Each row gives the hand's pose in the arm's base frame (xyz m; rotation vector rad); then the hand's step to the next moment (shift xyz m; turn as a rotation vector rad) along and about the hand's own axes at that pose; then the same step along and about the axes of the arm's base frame.
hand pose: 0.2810 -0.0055 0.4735 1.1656 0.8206 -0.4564
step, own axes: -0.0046 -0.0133 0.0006 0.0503 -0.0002 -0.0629
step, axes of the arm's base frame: -0.0120 -0.0057 -0.0046 0.0113 0.0631 -0.0488
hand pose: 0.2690 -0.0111 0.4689 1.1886 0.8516 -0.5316
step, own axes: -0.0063 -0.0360 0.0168 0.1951 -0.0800 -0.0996
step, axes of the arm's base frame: -0.0260 -0.0275 -0.0136 0.0259 0.0833 -0.2163
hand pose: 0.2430 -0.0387 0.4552 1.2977 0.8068 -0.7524
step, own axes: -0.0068 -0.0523 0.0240 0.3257 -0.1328 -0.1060
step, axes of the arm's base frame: -0.0457 -0.0300 -0.0192 0.0492 0.0794 -0.3553
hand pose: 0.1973 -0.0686 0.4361 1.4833 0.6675 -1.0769
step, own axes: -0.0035 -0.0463 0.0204 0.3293 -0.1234 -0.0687
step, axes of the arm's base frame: -0.0470 -0.0094 -0.0166 0.0493 0.0409 -0.3525
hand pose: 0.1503 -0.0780 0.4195 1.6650 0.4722 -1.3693
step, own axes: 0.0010 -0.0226 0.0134 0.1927 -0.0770 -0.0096
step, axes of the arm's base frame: -0.0245 0.0006 -0.0096 0.0076 0.0014 -0.2076
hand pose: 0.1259 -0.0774 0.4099 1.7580 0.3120 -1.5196
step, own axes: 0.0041 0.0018 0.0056 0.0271 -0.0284 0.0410
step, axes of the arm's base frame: -0.0019 -0.0062 -0.0030 -0.0410 -0.0170 -0.0354
